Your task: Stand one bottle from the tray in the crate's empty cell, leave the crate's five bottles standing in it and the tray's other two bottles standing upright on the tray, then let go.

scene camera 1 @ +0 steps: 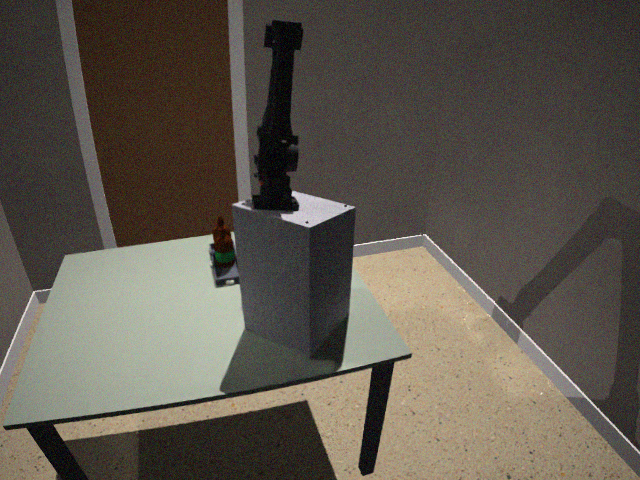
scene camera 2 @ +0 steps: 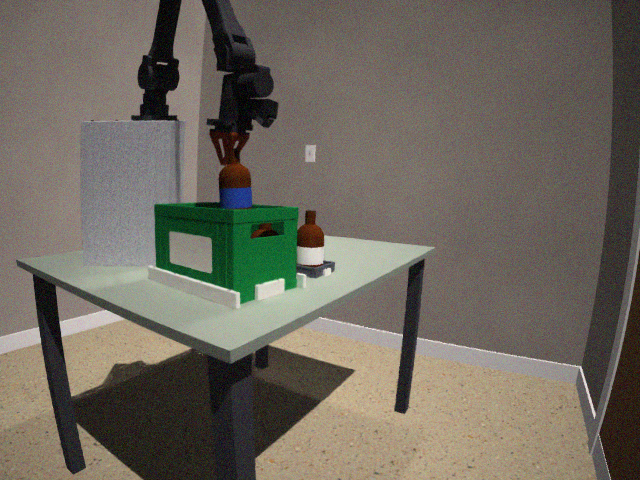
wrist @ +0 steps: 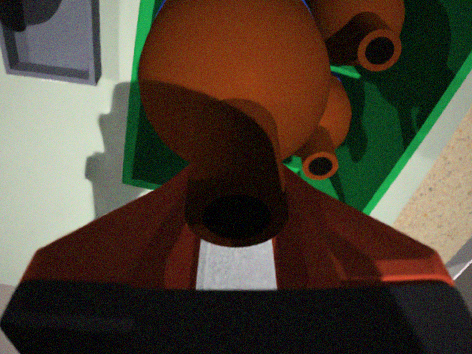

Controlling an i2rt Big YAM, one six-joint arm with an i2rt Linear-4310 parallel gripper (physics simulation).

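Frame: origin at the arm's base, x ahead, y left, z up, level; millimetres.
Seen in the pictures: gripper, between the fingertips: (scene camera 2: 226,165) (wrist: 236,176); arm's base, origin of its link: (scene camera 1: 274,205) (scene camera 2: 154,120).
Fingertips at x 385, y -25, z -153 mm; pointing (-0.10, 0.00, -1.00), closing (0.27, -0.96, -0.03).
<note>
Offsets run from my fingertips to a thing's top centre. Level surfaces: height alone.
My gripper (scene camera 2: 230,159) (wrist: 236,176) is shut on the neck of a brown bottle with a blue label {8 mm left, 21 mm ahead, 38 mm up} (scene camera 2: 235,178) (wrist: 235,75). The bottle hangs about upright over the green crate {33 mm right, 30 mm ahead, 90 mm down} (scene camera 2: 264,263) (wrist: 131,150), its base about level with the rim. Two brown bottles {74 mm right, 30 mm ahead, 102 mm down} (wrist: 378,50) {76 mm right, 60 mm back, 102 mm down} (wrist: 340,110) show inside the crate in the wrist view; the held bottle hides much of the rest. The grey tray {193 mm left, 6 mm ahead, 239 mm down} (scene camera 1: 227,276) (scene camera 2: 312,272) (wrist: 55,55) is beside the crate. A white-labelled bottle {199 mm left, 96 mm ahead, 105 mm down} (scene camera 2: 310,237) and a green-labelled bottle {193 mm left, 8 mm ahead, 105 mm down} (scene camera 1: 224,256) stand upright on it.
The crate stands on the pale green table {265 mm down} (scene camera 1: 129,330) (scene camera 2: 372,250), with low white strips (scene camera 2: 193,286) (scene camera 2: 269,289) along its foot. The arm's tall grey pedestal (scene camera 1: 273,273) (scene camera 2: 124,196) stands on the table and hides the crate in scene camera 1.
</note>
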